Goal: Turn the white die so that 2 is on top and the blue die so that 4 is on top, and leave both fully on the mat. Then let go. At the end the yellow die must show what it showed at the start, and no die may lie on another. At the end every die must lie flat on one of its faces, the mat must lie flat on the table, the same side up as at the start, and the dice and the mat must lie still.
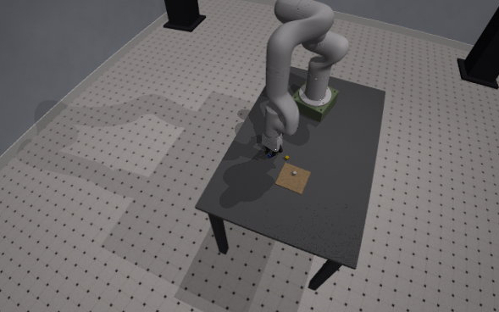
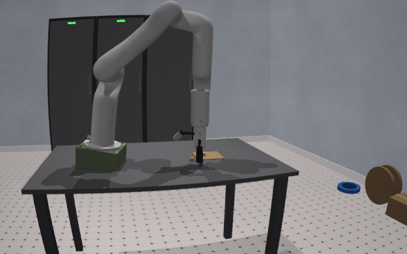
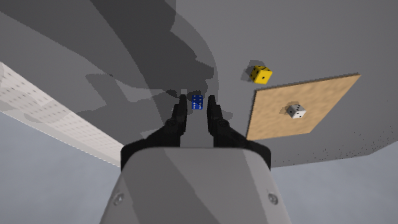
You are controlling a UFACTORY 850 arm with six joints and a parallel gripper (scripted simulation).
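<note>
Right now my hand is 3 cm above the blue die and 1 cm short of it. Also, from my hand: yellow die (8 cm to the left, 3 cm below, 1 cm behind); white die (15 cm to the left, 7 cm ahead, 3 cm below); tan mat (15 cm to the left, 9 cm ahead, 4 cm below).
</note>
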